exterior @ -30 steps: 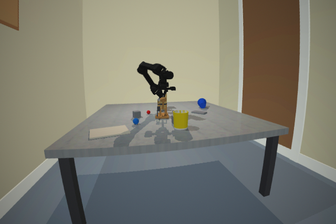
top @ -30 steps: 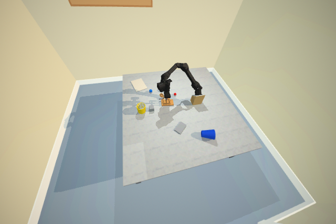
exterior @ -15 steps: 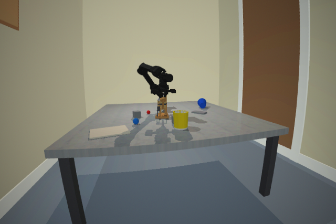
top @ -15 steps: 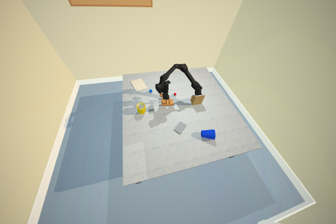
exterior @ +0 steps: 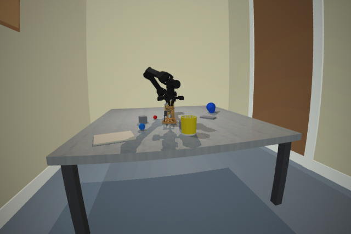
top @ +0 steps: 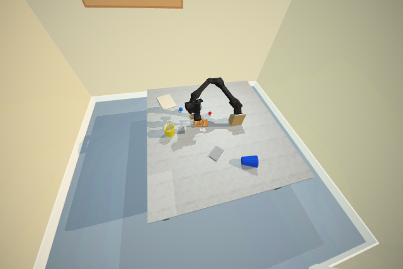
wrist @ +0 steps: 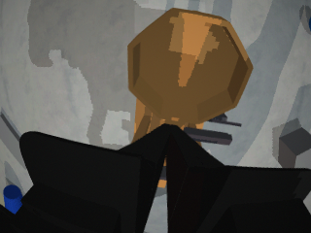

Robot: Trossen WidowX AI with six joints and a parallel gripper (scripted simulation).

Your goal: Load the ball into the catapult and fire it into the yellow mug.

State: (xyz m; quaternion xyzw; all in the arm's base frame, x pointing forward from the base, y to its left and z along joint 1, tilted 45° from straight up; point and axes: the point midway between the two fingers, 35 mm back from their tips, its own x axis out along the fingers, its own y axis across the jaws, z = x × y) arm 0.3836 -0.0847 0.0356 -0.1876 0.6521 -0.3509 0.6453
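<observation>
The wooden catapult is 2 cm behind my gripper tip, 2 cm to the right of it and 3 cm below it. From my gripper tip the other things lie so: blue ball (10 cm ahead, 22 cm to the right, 8 cm below); yellow mug (26 cm ahead, 4 cm to the left, 7 cm below); red ball (18 cm behind, 9 cm to the right, 8 cm below).
</observation>
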